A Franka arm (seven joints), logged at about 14 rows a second.
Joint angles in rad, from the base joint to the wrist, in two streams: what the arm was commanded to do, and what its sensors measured. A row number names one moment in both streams.
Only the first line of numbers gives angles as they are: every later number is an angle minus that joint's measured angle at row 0.
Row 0, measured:
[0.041 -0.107 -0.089 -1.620 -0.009 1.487 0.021]
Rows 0 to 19, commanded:
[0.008 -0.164 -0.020 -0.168 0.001 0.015 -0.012]
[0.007 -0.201 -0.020 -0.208 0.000 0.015 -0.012]
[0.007 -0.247 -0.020 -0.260 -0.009 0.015 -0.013]
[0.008 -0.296 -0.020 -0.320 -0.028 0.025 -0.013]
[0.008 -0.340 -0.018 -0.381 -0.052 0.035 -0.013]
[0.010 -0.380 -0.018 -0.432 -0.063 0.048 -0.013]
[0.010 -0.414 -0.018 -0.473 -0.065 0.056 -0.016]
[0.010 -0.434 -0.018 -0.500 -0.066 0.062 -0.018]
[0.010 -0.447 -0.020 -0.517 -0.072 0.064 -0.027]
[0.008 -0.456 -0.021 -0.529 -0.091 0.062 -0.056]
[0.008 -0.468 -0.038 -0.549 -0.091 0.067 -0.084]
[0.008 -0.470 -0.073 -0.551 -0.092 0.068 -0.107]
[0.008 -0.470 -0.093 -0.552 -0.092 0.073 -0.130]
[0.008 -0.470 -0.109 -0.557 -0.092 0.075 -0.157]
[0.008 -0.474 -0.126 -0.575 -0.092 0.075 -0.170]
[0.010 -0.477 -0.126 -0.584 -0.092 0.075 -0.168]
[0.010 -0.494 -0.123 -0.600 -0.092 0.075 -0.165]
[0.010 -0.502 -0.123 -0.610 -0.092 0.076 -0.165]
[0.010 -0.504 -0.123 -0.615 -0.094 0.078 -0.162]
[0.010 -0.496 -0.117 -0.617 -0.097 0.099 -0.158]
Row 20, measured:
[0.002 -0.461 -0.121 -0.582 -0.082 0.065 -0.150]
